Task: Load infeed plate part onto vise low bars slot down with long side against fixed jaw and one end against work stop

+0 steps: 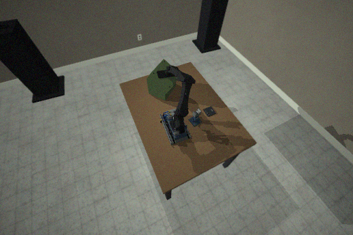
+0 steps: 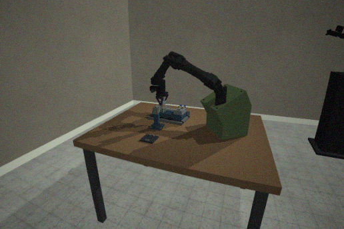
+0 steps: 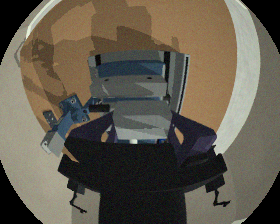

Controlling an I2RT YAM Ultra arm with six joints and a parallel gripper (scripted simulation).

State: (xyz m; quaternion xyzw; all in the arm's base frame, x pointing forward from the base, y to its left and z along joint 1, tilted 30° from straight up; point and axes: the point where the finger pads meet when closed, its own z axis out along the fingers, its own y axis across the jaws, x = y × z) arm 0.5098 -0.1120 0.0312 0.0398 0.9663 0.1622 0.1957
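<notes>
The part lies right at my hand. Round my hand: vise 7 cm behind, 2 cm to the left, 7 cm below; infeed plate 11 cm behind, 39 cm to the left, 11 cm below.
</notes>
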